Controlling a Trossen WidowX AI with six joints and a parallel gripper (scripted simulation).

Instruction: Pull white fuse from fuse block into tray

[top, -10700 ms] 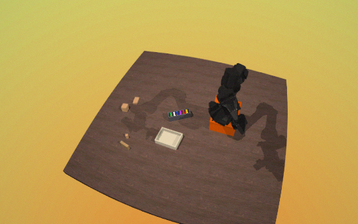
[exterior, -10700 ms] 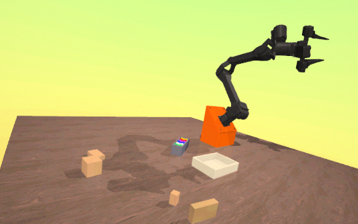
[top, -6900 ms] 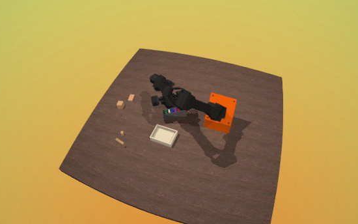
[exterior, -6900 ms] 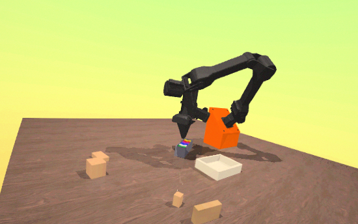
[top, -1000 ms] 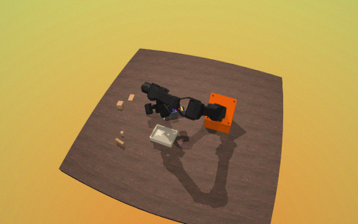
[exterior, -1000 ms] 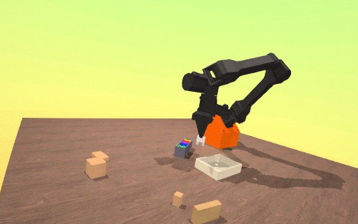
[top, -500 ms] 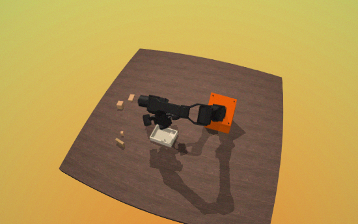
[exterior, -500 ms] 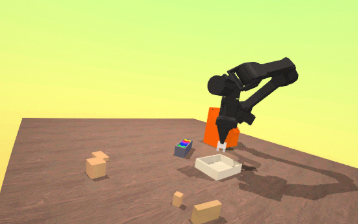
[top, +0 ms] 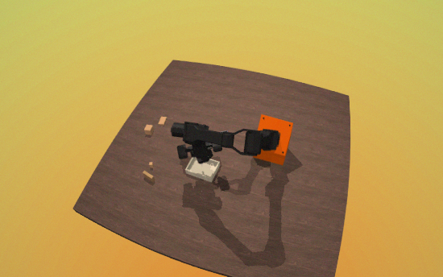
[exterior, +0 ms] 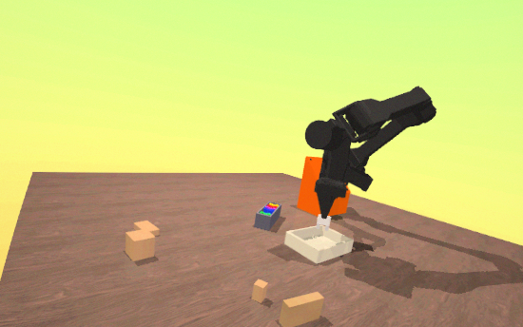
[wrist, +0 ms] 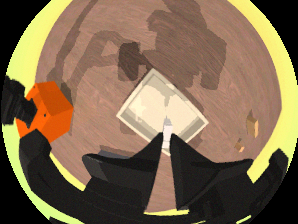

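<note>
My gripper tip is now 10 mm above the white fuse. Also, from my gripper tip: white tray (70 mm below).
</note>
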